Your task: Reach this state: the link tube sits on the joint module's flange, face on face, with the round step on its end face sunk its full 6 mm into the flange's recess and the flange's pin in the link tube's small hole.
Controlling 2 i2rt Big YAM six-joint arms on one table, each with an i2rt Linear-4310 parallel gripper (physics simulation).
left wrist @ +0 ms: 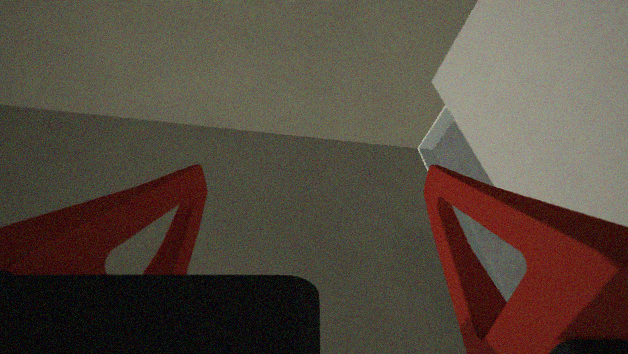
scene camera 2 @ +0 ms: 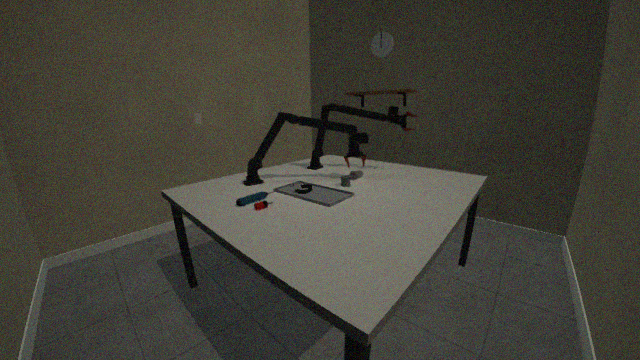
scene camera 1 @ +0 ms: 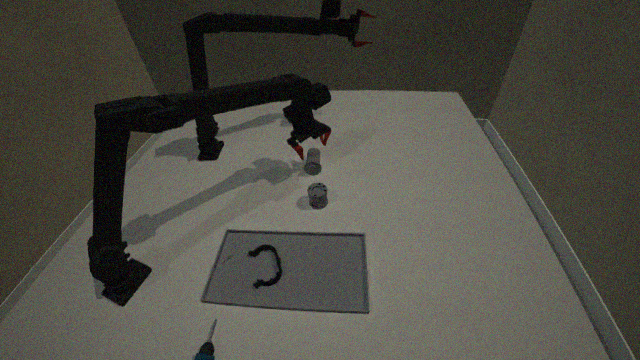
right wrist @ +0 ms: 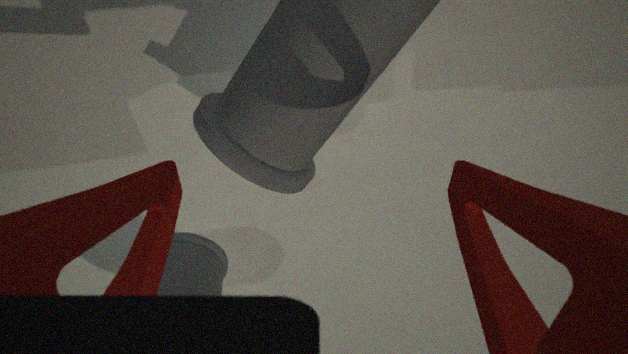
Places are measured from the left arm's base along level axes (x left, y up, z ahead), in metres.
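Pixels of known places: left gripper, fingertip midpoint: [left wrist: 315, 177] [scene camera 2: 416, 123] [scene camera 1: 373, 30]; right gripper, fingertip midpoint: [scene camera 2: 356, 167] [scene camera 1: 313, 152] [right wrist: 314, 176]; left arm's base, link origin: [scene camera 2: 315, 167] [scene camera 1: 211, 151]; right arm's base, link origin: [scene camera 2: 253, 183] [scene camera 1: 128, 282].
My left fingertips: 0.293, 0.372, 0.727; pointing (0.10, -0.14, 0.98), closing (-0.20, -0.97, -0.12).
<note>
For each thing: its middle in the pictures, then the offset to it from my left fingertips, as dx, dy, dz. "spot": a spot on its surface instead.
- grey link tube, body centre: [right wrist: 311, 66] [scene camera 1: 313, 161] [scene camera 2: 356, 174] -0.428, -0.343, -0.274
- grey joint module, body centre: [right wrist: 176, 300] [scene camera 1: 317, 195] [scene camera 2: 345, 180] -0.607, -0.340, -0.256
- grey tray, body centre: [scene camera 1: 288, 267] [scene camera 2: 312, 192] -0.841, -0.364, -0.337
- black curved clamp piece, surface spot: [scene camera 1: 267, 265] spot: -0.833, -0.368, -0.396
- blue-handled screwdriver, surface spot: [scene camera 1: 206, 345] spot: -1.041, -0.338, -0.501
- small red part, body centre: [scene camera 2: 264, 204] -1.147, -0.355, -0.393
The grey link tube [scene camera 1: 312, 161] lies on its side on the white table, flanged end toward the front; it also shows in the right wrist view [right wrist: 281, 96] and in scene camera 2 [scene camera 2: 356, 173]. The grey joint module [scene camera 1: 317, 195] stands upright a little in front of it, flange up, apart from the tube [scene camera 2: 345, 181]; in the right wrist view [right wrist: 188, 264] it is partly hidden by a finger. My right gripper [scene camera 1: 311, 143] [right wrist: 314, 176] is open and empty, hovering low just above the tube. My left gripper [scene camera 1: 360, 28] [left wrist: 315, 177] is open and empty, high in the air at the back.
A grey tray [scene camera 1: 291, 270] with a black curved clamp piece [scene camera 1: 267, 265] lies toward the front. A blue-handled screwdriver [scene camera 1: 206, 345] lies at the table's front edge, and a small red part [scene camera 2: 261, 205] beside it. A raised rail [scene camera 1: 550, 232] runs along the right side.
</note>
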